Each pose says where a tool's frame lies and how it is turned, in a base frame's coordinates. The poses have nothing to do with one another.
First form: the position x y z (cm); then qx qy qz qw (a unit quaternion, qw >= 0).
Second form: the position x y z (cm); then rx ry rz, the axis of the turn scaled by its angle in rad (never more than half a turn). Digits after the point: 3 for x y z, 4 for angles.
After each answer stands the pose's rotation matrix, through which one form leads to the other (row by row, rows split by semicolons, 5 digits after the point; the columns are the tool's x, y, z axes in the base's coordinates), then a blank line. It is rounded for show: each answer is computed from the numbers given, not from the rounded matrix.
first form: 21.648 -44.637 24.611 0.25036 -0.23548 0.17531 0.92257
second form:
21.648 -44.637 24.611 0.5141 -0.4835 0.3600
0.82763 -0.44138 -0.34671; 0.20556 0.81317 -0.54451; 0.52227 0.37939 0.76374

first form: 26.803 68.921 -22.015 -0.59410 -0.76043 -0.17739 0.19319
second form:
26.803 68.921 -22.015 -1.6668 -2.1335 -0.4977
-0.21944 0.97208 -0.08304; 0.83500 0.23115 0.49933; 0.50459 0.04024 -0.86242

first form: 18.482 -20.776 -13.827 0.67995 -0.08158 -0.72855 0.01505
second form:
18.482 -20.776 -13.827 2.1159 -0.2539 -2.2671
-0.07488 -0.08901 -0.99321; -0.13287 -0.98624 0.09840; -0.98830 0.13934 0.06202

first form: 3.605 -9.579 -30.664 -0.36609 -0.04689 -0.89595 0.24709
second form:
3.605 -9.579 -30.664 -0.9983 -0.1279 -2.4431
-0.60985 0.47709 0.63282; -0.40843 -0.87350 0.26494; 0.67917 -0.09689 0.72756

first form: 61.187 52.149 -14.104 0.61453 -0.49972 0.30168 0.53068
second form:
61.187 52.149 -14.104 1.4666 -1.1926 0.7200
0.31854 -0.93438 -0.15960; -0.29399 0.06268 -0.95375; 0.90117 0.35073 -0.25474

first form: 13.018 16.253 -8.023 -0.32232 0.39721 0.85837 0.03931
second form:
13.018 16.253 -8.023 -0.9880 1.2176 2.6312
-0.78913 -0.32354 -0.52211; -0.18857 -0.68136 0.70724; -0.58456 0.65656 0.47667

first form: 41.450 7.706 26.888 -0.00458 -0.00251 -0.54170 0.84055
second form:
41.450 7.706 26.888 -0.0097 -0.0053 -1.1449
0.41310 0.91068 0.00074; -0.91064 0.41307 0.01042; 0.00918 -0.00498 0.99995

